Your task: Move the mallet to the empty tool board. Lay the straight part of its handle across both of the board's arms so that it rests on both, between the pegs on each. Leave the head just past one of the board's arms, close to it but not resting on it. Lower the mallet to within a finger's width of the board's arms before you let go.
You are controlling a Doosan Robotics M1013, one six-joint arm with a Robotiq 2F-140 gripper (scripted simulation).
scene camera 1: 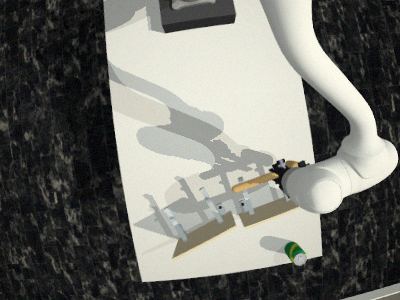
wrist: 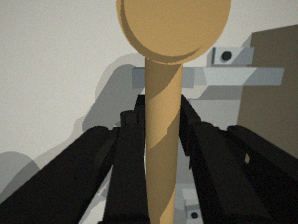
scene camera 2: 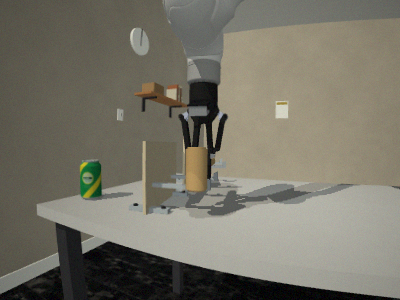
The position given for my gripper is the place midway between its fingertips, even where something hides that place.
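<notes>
Mallet: at (scene camera 2: 196,157), and in the wrist view (wrist: 166,41). My gripper (scene camera 2: 202,178) is visible in the wrist view (wrist: 160,107) too. Scene camera 2 shows a tool board (scene camera 2: 159,158); scene camera 1 shows a tool board (scene camera 1: 187,243).
</notes>
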